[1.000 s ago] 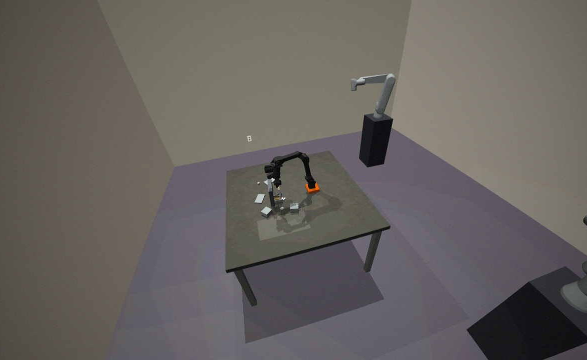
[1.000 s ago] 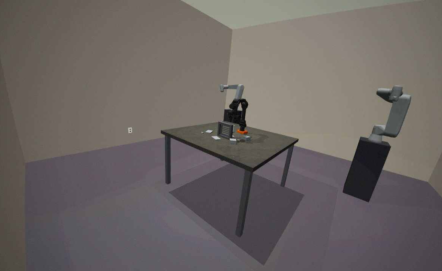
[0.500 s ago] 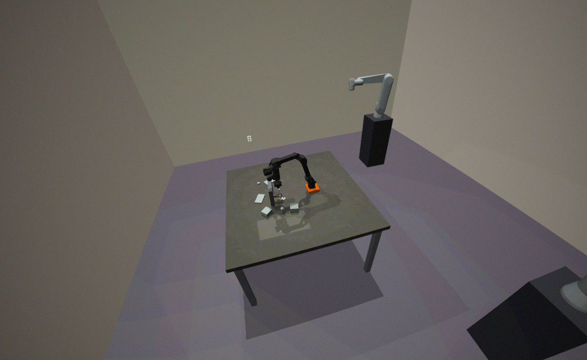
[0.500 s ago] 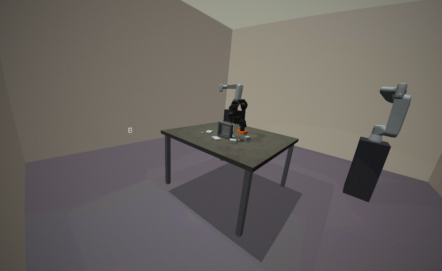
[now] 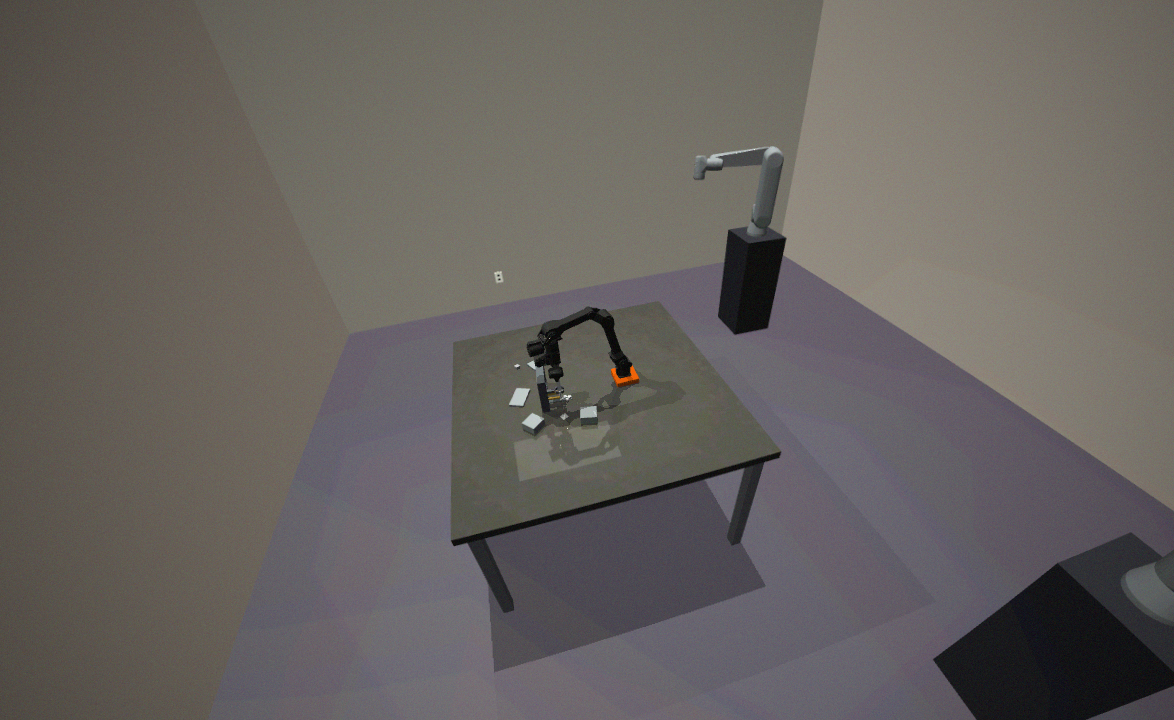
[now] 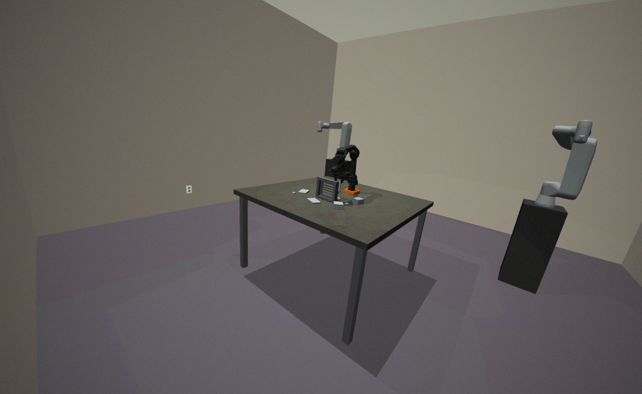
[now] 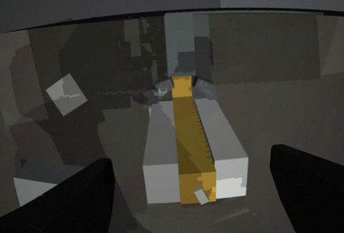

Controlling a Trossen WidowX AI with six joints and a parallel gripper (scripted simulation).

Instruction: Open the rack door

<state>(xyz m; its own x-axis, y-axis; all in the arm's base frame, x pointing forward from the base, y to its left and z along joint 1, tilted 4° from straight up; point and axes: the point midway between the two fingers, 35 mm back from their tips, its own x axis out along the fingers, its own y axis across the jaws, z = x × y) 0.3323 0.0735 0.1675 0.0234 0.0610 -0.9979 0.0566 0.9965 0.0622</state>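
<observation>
Now: gripper tip 60 mm above the door handle and 10 mm past it. From my gripper tip the other things lie so: grey box: 140 mm ahead, 130 mm below, 120 mm to the left; then flat plate: 190 mm ahead, 150 mm below, 90 mm to the right.
</observation>
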